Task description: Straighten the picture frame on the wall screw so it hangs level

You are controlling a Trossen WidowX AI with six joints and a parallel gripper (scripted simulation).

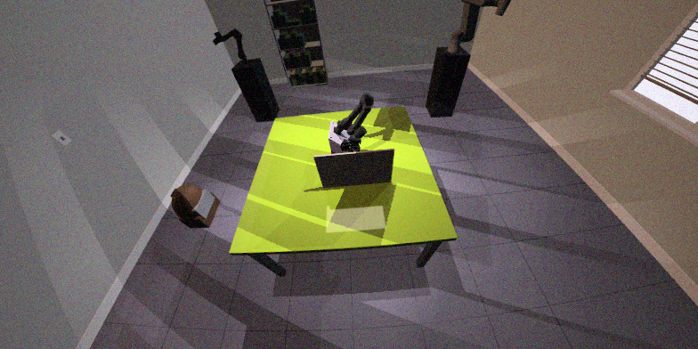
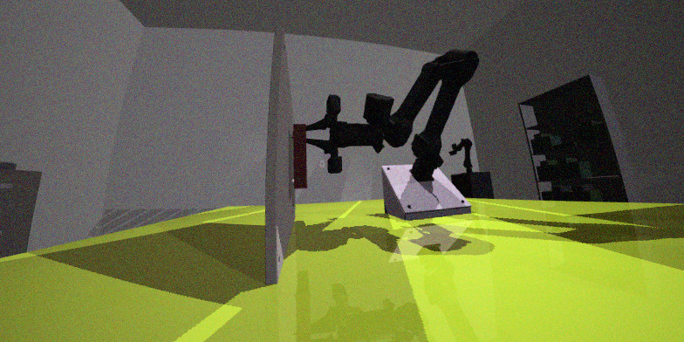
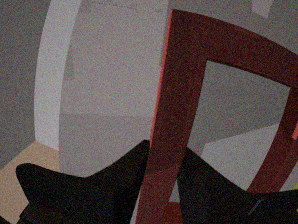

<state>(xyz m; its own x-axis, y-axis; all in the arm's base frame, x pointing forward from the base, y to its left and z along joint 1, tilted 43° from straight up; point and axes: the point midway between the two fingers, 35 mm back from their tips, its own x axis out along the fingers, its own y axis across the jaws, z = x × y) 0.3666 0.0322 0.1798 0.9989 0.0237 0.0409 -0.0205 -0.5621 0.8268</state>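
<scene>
My gripper tip is 1 cm to the left of the dark red picture frame and 5 cm above it. Round my gripper tip: grey wall panel (2 cm ahead, 1 cm to the right, 7 cm below).
</scene>
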